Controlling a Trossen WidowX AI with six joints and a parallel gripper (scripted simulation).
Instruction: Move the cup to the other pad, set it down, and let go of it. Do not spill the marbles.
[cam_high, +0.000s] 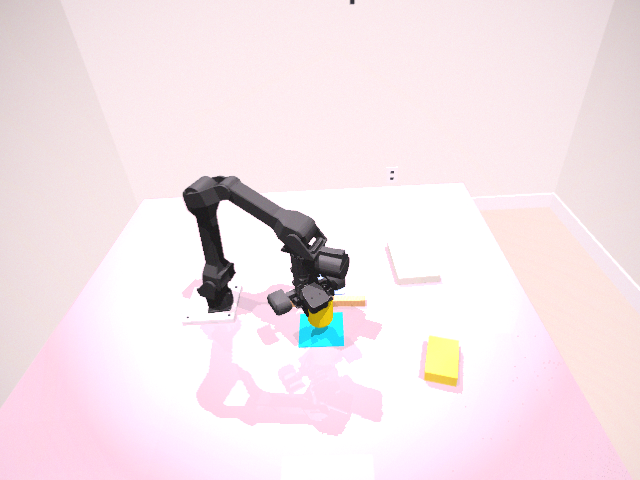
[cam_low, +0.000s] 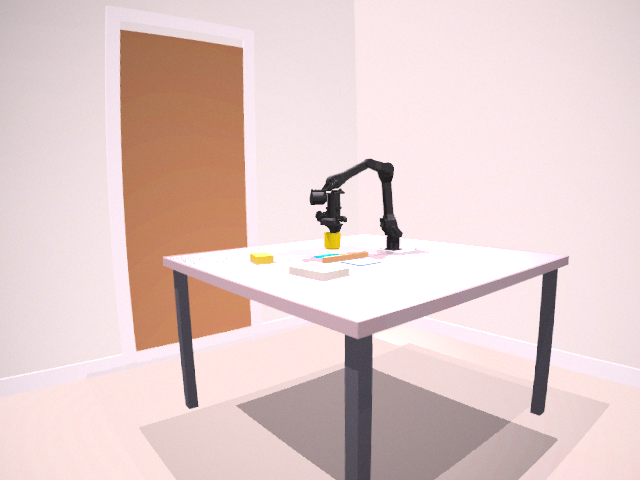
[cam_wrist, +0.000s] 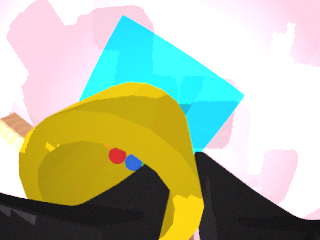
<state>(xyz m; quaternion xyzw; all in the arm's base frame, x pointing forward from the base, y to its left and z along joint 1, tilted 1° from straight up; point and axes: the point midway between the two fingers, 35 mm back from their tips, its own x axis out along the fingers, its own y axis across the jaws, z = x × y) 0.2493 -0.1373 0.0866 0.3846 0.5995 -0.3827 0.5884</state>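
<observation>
Right now the cyan pad is 8 cm below my gripper tip, 3 cm ahead of it and 1 cm to the left of it. The rest, counted from my gripper tip: blue outlined square 20 cm to the left, 8 cm below, 5 cm ahead; thin wooden strip 10 cm to the left, 7 cm below, 4 cm ahead; yellow cup 2 cm ahead, 1 cm to the left.
</observation>
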